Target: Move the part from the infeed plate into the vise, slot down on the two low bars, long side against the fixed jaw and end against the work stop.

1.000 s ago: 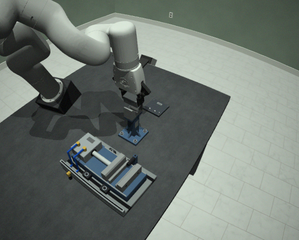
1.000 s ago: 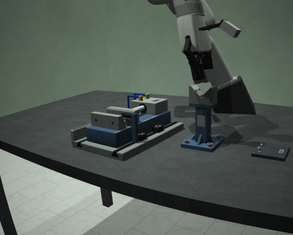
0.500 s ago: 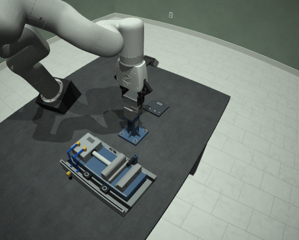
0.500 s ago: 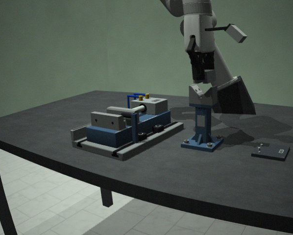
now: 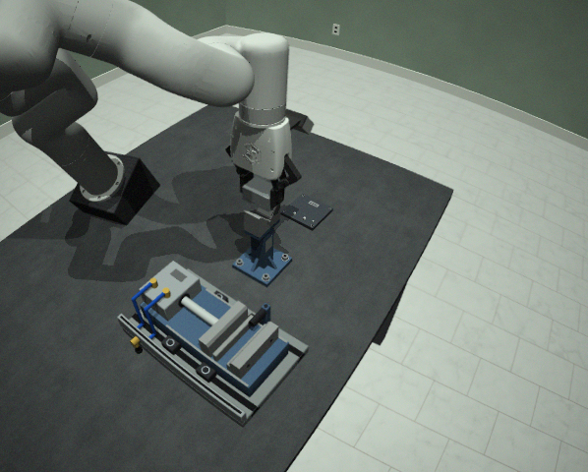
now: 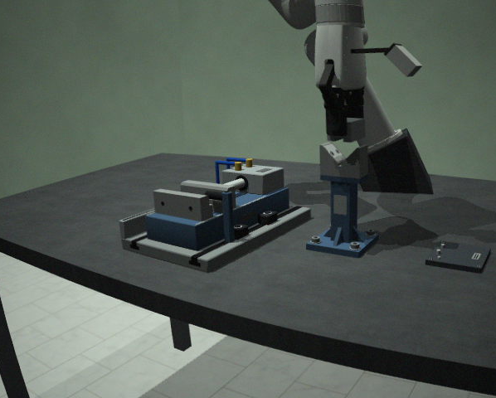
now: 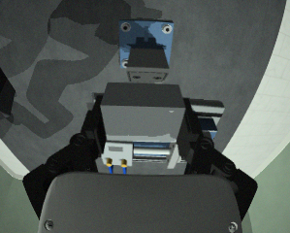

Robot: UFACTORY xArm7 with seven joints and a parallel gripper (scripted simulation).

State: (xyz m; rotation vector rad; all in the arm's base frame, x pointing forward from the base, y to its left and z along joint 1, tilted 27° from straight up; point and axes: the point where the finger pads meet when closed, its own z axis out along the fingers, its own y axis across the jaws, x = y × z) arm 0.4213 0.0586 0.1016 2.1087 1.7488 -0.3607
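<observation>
Now: hand 140 mm above the blue stand. Round my hand: work stop (190 mm to the right, 110 mm below, 80 mm ahead); then part (20 mm below); then cylinder rod (210 mm to the right, 120 mm below, 10 mm behind).
</observation>
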